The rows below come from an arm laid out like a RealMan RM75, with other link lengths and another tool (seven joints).
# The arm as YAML. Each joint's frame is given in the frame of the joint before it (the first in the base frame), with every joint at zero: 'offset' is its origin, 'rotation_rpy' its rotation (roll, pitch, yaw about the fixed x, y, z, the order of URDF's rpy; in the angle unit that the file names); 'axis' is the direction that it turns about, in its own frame. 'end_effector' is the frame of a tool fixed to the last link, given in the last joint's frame.
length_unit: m
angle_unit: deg
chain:
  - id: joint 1
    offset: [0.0, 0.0, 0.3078]
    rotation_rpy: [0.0, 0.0, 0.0]
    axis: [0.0, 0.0, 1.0]
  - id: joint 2
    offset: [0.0, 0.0, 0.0]
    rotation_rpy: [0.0, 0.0, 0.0]
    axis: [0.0, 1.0, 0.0]
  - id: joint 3
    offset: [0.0, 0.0, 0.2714]
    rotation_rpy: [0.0, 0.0, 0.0]
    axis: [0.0, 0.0, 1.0]
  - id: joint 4
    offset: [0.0, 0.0, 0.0]
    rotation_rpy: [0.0, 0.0, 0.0]
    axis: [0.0, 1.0, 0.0]
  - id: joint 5
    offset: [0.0, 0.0, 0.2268]
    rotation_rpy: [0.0, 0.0, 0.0]
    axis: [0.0, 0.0, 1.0]
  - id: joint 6
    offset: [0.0, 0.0, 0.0]
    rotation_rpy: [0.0, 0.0, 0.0]
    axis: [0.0, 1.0, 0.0]
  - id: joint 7
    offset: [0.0, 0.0, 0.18]
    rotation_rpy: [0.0, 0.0, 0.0]
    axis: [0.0, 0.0, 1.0]
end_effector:
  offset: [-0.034, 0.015, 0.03]
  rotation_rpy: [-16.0, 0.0, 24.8]
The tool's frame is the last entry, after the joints.
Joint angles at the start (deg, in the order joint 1, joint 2, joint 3, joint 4, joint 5, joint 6, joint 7):
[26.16, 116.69, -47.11, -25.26, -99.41, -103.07, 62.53]
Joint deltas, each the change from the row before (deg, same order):
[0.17, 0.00, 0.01, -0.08, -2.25, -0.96, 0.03]
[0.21, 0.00, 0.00, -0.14, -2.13, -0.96, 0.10]
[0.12, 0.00, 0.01, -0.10, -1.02, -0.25, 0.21]
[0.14, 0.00, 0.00, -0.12, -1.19, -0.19, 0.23]
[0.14, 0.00, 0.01, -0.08, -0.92, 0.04, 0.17]
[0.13, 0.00, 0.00, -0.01, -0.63, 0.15, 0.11]
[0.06, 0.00, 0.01, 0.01, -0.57, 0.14, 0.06]
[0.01, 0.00, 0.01, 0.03, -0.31, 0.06, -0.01]
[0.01, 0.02, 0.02, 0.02, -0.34, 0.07, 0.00]
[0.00, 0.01, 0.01, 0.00, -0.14, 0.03, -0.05]
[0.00, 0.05, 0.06, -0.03, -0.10, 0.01, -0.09]
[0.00, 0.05, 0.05, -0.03, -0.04, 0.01, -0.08]
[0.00, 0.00, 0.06, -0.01, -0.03, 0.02, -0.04]
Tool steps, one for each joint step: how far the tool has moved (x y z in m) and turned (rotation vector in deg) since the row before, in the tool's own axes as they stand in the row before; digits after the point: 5 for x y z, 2 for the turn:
[0.00653, 0.00325, 0.00185, -1.15, 2.02, 0.95]
[0.00571, 0.00313, 0.00187, -1.15, 1.94, 0.92]
[0.00247, 0.00059, 0.00080, -0.33, 0.91, 0.56]
[0.00292, 0.00032, 0.00087, -0.28, 1.08, 0.65]
[0.00213, -0.00049, 0.00065, -0.04, 0.85, 0.48]
[0.00142, -0.00082, 0.00054, 0.06, 0.59, 0.34]
[0.00162, -0.00067, 0.00031, 0.09, 0.49, 0.32]
[0.00106, -0.00026, 0.00013, 0.04, 0.25, 0.17]
[0.00114, -0.00030, 0.00025, 0.04, 0.26, 0.18]
[0.00049, -0.00011, 0.00010, 0.02, 0.12, 0.02]
[0.00023, -0.00004, 0.00027, 0.00, 0.05, -0.07]
[0.00005, -0.00003, 0.00026, 0.00, 0.00, -0.09]
[-0.00006, -0.00010, -0.00012, 0.05, -0.01, -0.05]

